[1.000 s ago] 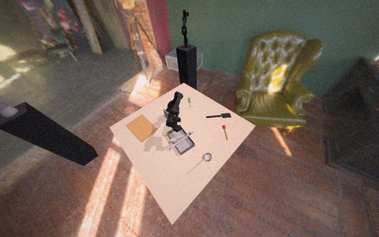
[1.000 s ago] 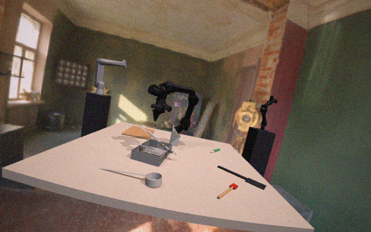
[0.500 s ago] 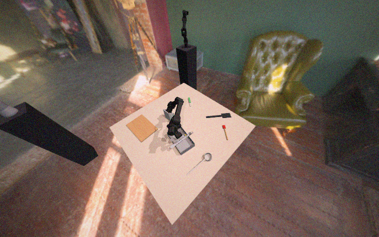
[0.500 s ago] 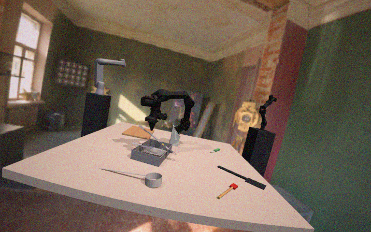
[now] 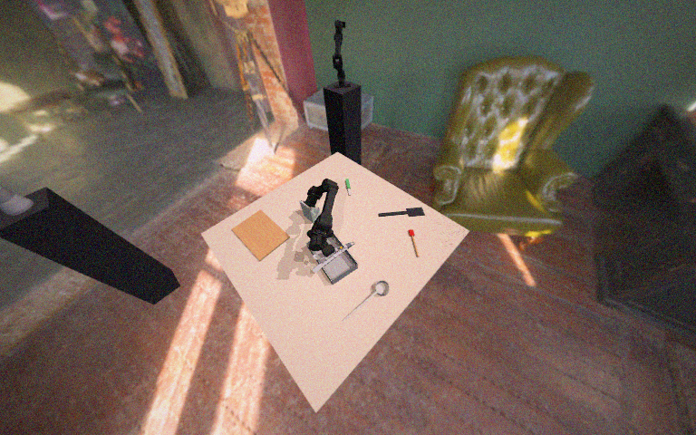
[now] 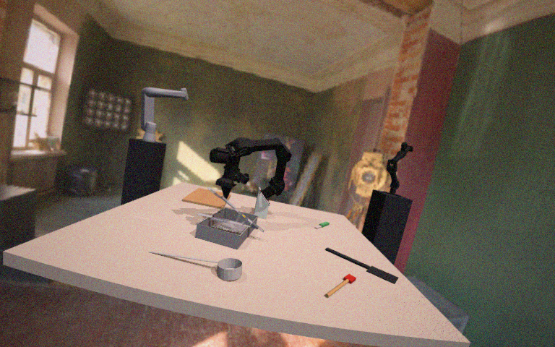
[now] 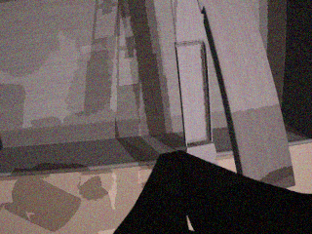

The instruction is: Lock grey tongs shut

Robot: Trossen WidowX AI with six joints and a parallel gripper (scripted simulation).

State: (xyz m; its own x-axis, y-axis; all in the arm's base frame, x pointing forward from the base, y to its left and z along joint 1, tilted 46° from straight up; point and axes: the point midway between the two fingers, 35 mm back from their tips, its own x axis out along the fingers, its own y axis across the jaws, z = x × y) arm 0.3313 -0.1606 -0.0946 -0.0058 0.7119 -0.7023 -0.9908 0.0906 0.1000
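Now: the flat tong arm 8 cm below my gripper tip, 4 cm ahead of it and 2 cm to the left of it. Round my gripper tip: black spatula 63 cm to the left, 14 cm below, 14 cm ahead; wooden board 49 cm behind, 16 cm to the right, 13 cm below; grey roasting tin 11 cm below, 4 cm to the left, 1 cm ahead.
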